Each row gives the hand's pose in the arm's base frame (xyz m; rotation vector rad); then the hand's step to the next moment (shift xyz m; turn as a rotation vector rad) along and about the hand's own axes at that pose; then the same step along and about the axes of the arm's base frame.
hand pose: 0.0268 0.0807 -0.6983 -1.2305 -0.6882 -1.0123
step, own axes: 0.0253 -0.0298 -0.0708 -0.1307 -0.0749 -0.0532
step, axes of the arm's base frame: -0.0226 -0.0754 0.0185 -0.1274 -0.0205 -0.0942
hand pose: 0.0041 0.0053 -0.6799 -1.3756 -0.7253 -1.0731
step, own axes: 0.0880 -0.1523 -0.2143 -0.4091 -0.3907 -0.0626
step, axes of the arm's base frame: -0.1426 -0.2065 0.1179 -0.5219 0.0561 -0.2199
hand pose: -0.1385 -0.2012 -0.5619 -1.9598 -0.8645 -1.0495
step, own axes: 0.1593 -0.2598 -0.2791 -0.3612 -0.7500 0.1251
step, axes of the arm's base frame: -0.2471 -0.0704 0.3237 -0.7237 0.4036 -0.1483
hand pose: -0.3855 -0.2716 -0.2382 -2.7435 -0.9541 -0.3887
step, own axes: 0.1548 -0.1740 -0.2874 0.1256 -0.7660 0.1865
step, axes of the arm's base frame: -0.0437 0.1418 0.3389 -0.3551 0.7131 -0.0517
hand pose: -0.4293 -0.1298 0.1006 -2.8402 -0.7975 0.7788
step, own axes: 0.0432 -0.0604 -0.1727 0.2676 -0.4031 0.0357
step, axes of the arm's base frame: 0.0897 0.0824 0.1432 -0.0079 0.4809 -0.0639
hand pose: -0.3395 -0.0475 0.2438 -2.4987 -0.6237 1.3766
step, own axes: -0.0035 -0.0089 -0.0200 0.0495 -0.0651 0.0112
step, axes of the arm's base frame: 0.0129 0.0065 0.0168 -0.0029 0.0805 -0.0180
